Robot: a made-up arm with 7 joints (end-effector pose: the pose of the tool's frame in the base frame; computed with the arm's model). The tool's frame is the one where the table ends.
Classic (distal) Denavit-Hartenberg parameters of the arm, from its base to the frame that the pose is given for. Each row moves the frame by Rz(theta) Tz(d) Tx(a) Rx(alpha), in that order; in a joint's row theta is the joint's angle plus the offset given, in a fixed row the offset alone. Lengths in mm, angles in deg.
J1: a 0; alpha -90; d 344; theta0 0
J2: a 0; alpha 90; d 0; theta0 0
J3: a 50.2; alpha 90; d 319.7; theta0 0
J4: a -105.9; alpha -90; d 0; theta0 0
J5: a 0; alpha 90; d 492.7; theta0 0
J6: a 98.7; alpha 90; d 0; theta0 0
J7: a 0; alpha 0; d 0; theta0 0
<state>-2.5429 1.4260 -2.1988 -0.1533 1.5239 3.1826 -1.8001</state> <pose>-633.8 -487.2 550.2 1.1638 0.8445 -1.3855</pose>
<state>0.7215 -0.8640 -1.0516 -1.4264 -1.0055 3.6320 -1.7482</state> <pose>84.7 -420.2 917.2 0.5602 0.2403 0.7325</pose>
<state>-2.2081 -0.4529 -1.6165 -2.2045 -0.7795 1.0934 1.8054</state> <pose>-409.6 386.9 350.7 2.1066 -0.3953 1.2134</pose>
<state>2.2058 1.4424 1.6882 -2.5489 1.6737 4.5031 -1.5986</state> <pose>-315.1 -175.1 371.7 -2.9756 -0.0705 -3.0650</pose>
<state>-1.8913 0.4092 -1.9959 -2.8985 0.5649 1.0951 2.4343</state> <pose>-177.9 235.0 168.6 1.6905 -0.9632 0.1868</pose>
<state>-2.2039 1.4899 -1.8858 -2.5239 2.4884 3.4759 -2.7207</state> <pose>-219.1 222.7 500.5 1.3494 -0.1236 2.8021</pose>
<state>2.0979 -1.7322 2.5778 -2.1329 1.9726 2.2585 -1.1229</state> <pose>-302.1 -188.7 -119.0 3.0175 0.3125 -2.1942</pose>
